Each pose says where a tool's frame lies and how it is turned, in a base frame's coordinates. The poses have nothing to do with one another.
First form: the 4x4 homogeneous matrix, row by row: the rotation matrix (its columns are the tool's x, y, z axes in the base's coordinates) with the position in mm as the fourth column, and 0 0 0 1 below. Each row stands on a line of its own.
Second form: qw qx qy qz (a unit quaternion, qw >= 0); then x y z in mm. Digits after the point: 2 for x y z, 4 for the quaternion.
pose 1, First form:
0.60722, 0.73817, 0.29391, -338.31
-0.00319, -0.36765, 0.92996, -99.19
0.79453, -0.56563, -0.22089, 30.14
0, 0, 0, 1
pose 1, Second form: 0.5046, -0.7409, -0.2480, -0.3673, -338.31, -99.19, 30.14
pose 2, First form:
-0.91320, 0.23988, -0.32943, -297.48
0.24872, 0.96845, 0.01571, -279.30
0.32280, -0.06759, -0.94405, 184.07
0, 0, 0, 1
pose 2, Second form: 0.1667, -0.1249, -0.9780, 0.0133, -297.48, -279.30, 184.07
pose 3, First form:
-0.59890, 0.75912, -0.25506, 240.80
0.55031, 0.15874, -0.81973, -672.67
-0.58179, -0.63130, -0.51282, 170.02
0, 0, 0, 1
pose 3, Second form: 0.1084, 0.4345, 0.7534, -0.4815, 240.80, -672.67, 170.02
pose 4, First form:
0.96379, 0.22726, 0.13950, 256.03
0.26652, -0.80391, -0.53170, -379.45
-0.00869, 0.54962, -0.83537, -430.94
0, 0, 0, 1
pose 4, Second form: 0.2848, 0.9491, 0.1301, 0.0345, 256.03, -379.45, -430.94
